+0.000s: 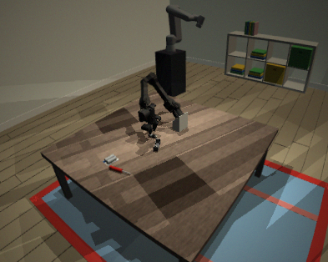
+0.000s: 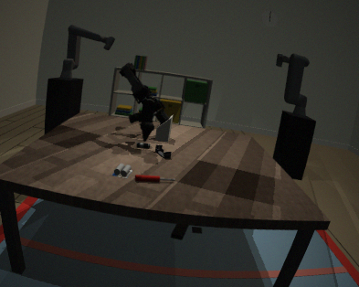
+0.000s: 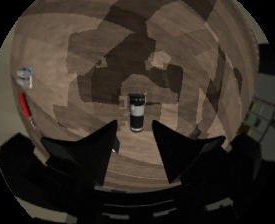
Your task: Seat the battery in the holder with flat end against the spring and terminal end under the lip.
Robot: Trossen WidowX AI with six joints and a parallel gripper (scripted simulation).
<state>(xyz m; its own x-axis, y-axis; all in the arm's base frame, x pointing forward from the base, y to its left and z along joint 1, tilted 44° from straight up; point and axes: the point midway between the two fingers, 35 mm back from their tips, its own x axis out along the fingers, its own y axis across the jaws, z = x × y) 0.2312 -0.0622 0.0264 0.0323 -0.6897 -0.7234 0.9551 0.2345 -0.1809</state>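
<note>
The battery lies 30 mm below my gripper tip. The rest, counted from my gripper tip: red-handled screwdriver (390 mm ahead, 140 mm to the left, 30 mm below).
</note>
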